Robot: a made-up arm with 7 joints. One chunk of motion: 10 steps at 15 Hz.
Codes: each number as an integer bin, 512 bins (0 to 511) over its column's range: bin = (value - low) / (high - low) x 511, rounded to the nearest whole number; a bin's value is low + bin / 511 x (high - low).
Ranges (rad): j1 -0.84..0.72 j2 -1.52..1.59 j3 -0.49..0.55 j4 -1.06..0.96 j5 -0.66..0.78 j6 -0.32..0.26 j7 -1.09..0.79
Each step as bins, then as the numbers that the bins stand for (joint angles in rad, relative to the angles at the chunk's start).
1 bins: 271 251 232 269 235 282 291
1 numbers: -0.0127 0.0076 -0.0178 0.0034 0.0022 0.0001 -0.0194
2 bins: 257 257 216 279 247 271 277
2 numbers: -0.0554 0.0441 -0.0504 0.0429 0.0360 -0.0124 -0.0709
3 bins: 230 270 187 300 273 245 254
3 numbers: -0.1378 0.1232 -0.1094 0.1259 0.1093 -0.0419 -0.1555
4 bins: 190 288 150 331 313 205 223
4 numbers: -0.2600 0.2328 -0.1847 0.2485 0.2220 -0.0873 -0.2696
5 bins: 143 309 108 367 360 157 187
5 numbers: -0.4034 0.3606 -0.2702 0.3908 0.3545 -0.1418 -0.4020
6 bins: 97 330 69 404 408 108 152
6 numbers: -0.5439 0.4884 -0.3496 0.5370 0.4897 -0.1974 -0.5308
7 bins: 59 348 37 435 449 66 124
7 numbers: -0.6599 0.5980 -0.4147 0.6596 0.6053 -0.2451 -0.6338
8 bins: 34 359 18 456 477 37 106
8 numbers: -0.7362 0.6649 -0.4534 0.7426 0.6842 -0.2780 -0.7000
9 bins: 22 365 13 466 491 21 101
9 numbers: -0.7728 0.7014 -0.4635 0.7821 0.7236 -0.2962 -0.7184
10 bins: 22 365 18 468 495 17 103
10 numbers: -0.7728 0.7014 -0.4534 0.7900 0.7349 -0.3007 -0.7111
